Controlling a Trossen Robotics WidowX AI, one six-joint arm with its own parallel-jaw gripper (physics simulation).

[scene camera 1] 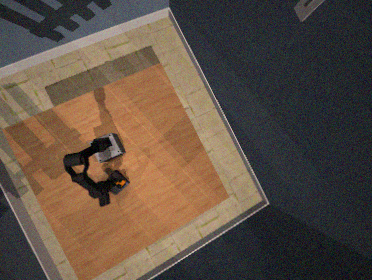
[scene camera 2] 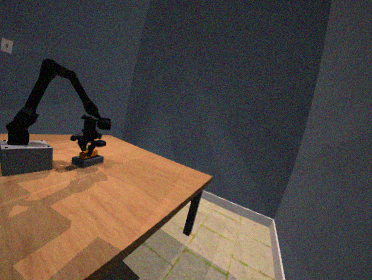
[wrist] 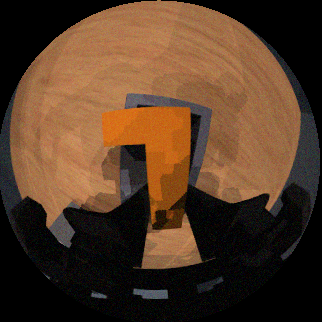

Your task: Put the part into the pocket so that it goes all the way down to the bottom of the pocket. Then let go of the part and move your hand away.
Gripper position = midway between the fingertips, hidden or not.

Observation:
My gripper (wrist: 165, 186) holds an orange L-shaped block (wrist: 165, 130), which touches nothing else. Further things: a dark grey pocket block (wrist: 200, 115).

